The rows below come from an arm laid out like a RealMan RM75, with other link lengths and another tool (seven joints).
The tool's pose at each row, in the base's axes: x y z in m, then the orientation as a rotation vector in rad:
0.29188 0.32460 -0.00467 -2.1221 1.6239 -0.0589
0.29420 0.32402 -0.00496 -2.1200 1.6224 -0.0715
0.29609 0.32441 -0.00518 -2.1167 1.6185 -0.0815
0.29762 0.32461 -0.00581 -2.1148 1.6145 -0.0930
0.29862 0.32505 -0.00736 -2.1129 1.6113 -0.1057
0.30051 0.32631 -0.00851 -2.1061 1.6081 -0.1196
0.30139 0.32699 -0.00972 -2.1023 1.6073 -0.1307
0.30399 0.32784 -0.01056 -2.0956 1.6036 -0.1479
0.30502 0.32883 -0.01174 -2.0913 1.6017 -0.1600
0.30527 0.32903 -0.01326 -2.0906 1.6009 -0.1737
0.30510 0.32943 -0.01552 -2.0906 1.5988 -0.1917
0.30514 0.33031 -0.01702 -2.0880 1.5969 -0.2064
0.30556 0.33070 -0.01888 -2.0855 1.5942 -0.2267
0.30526 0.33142 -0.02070 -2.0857 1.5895 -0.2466
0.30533 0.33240 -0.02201 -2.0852 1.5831 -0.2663
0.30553 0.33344 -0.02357 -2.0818 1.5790 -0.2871
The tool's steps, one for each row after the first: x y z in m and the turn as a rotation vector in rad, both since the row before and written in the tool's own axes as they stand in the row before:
0.00130 -0.00187 0.00078 0.0073 0.0057 -0.0020
0.00026 -0.00169 0.00092 0.0080 0.0027 -0.0024
0.00042 -0.00116 0.00112 0.0077 0.0040 -0.0033
0.00025 -0.00035 0.00185 0.0078 0.0052 -0.0031
-0.00034 -0.00145 0.00207 0.0117 0.0041 -0.0011
-0.00010 -0.00040 0.00159 0.0074 0.0048 -0.0007
0.00018 -0.00209 0.00194 0.0131 0.0060 -0.0020
-0.00037 -0.00057 0.00173 0.0086 0.0047 -0.0012
0.00020 0.00043 0.00148 0.0062 0.0075 -0.0026
0.00001 0.00111 0.00202 0.0079 0.0097 -0.0045
-0.00054 0.00050 0.00158 0.0083 0.0070 -0.0025
0.00009 0.00044 0.00189 0.0106 0.0101 -0.0040
-0.00046 0.00100 0.00165 0.0094 0.0099 -0.0063
-0.00070 0.00040 0.00143 0.0105 0.0088 -0.0069
-0.00070 0.00041 0.00170 0.0118 0.0098 -0.0045

